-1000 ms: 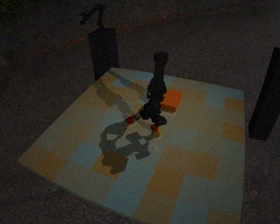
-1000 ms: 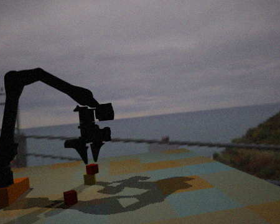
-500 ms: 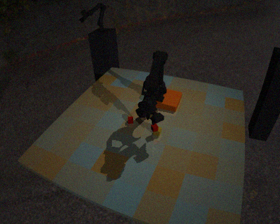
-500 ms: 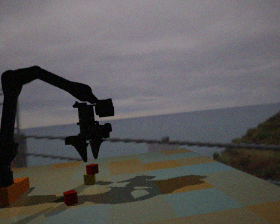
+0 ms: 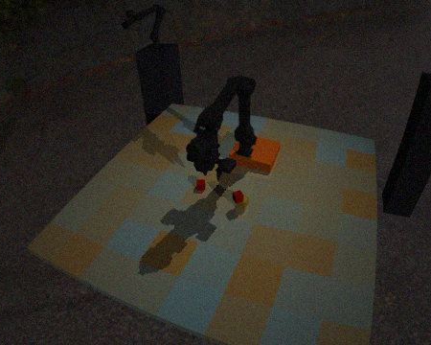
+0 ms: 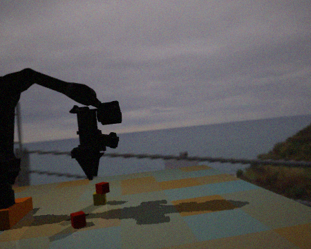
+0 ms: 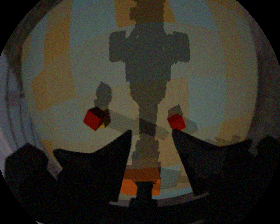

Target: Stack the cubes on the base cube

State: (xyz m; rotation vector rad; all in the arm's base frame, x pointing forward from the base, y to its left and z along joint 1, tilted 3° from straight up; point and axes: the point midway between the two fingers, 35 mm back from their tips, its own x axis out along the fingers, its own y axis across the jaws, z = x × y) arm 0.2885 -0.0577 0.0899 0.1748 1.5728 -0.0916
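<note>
My gripper tip is now 10 cm above the red cube, 7 cm to the left of it and 5 cm past it. The rest, counted from my gripper tip: yellow base cube: 13 cm to the left, 9 cm below, 1 cm ahead.
</note>
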